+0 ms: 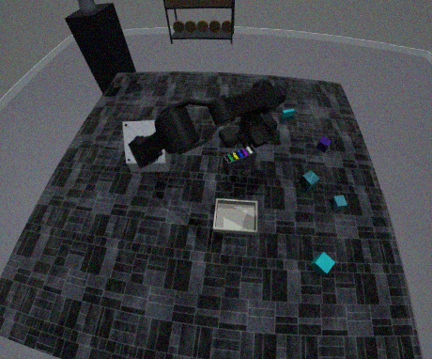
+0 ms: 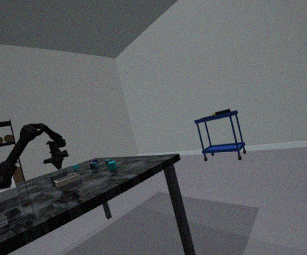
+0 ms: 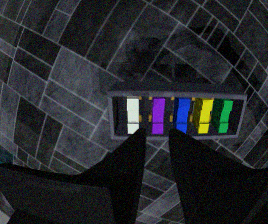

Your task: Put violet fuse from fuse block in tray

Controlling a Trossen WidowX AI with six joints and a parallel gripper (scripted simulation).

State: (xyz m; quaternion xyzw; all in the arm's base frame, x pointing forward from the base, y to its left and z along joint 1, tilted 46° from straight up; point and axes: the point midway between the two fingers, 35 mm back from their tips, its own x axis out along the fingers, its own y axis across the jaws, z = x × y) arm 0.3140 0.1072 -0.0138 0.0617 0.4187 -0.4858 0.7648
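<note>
Now: gripper tip 4 cm above the violet fuse. From my gripper tip the other things lie so: tray 24 cm to the right, 6 cm below; purple cube 30 cm ahead, 11 cm to the left, 5 cm below.
</note>
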